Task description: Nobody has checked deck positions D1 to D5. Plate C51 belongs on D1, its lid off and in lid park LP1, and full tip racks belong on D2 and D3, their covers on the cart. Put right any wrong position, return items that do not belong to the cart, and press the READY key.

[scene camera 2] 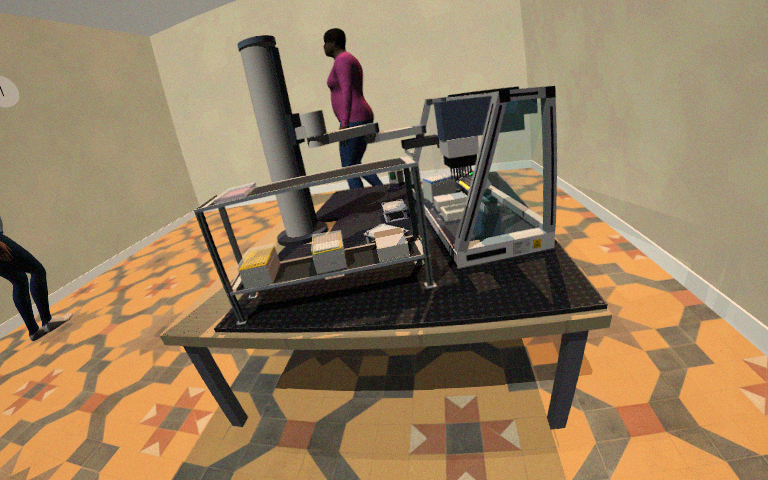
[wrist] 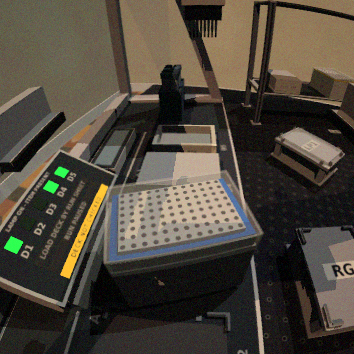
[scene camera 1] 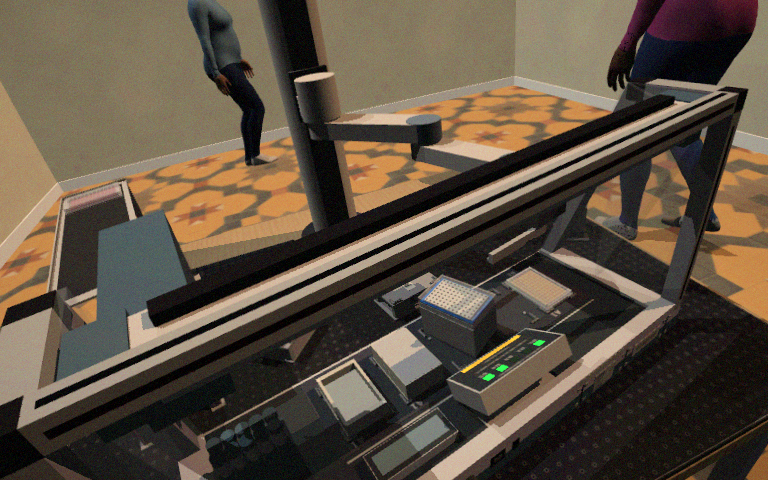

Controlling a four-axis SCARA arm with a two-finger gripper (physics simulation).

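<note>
My gripper is open and empty, high over the deck; scene camera 1 hides it behind the top rail. A blue-edged tip rack under a clear cover sits skewed at D3. D2, beside it, shows bare with its corner bracket. A tan plate lies on D1; I cannot read its name or tell whether it has a lid. A pale box is on D4 and an open trough on D5. Lid park LP1 shows no lid. The panel lights D1, D4, D5 and reads DECK NOT CHECKED.
The cart holds two yellow-topped racks, a pale box and a pinkish flat item on top. The RG stand is beside the deck. A pipette head hangs over its far end. Frame rails surround the deck.
</note>
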